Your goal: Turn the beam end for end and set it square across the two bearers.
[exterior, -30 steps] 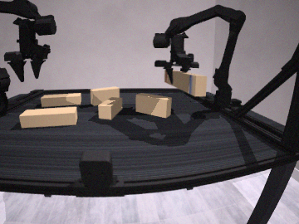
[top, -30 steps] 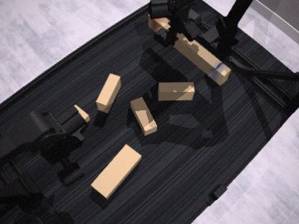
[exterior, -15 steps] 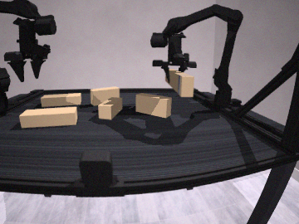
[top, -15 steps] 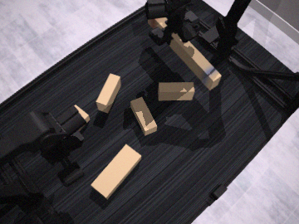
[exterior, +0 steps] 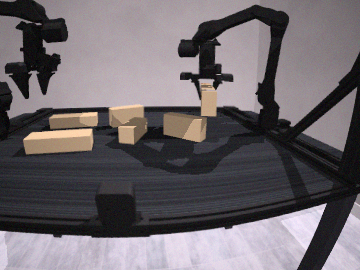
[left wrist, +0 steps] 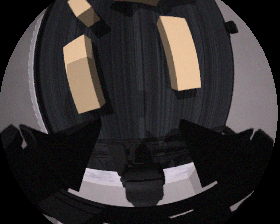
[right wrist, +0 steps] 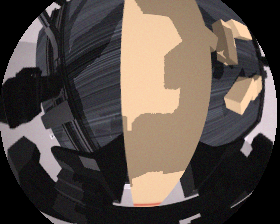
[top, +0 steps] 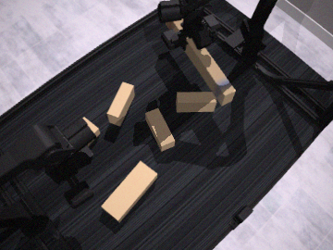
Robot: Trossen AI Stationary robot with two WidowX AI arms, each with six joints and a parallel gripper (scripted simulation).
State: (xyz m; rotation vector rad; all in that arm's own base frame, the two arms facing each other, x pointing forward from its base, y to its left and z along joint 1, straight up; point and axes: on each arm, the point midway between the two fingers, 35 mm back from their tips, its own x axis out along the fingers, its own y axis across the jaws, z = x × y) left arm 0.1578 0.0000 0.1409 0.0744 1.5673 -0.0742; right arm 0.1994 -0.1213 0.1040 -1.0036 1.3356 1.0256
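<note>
Right now my right hand is 50 mm past the beam, 10 mm to the right of it and 10 mm above it.
</note>
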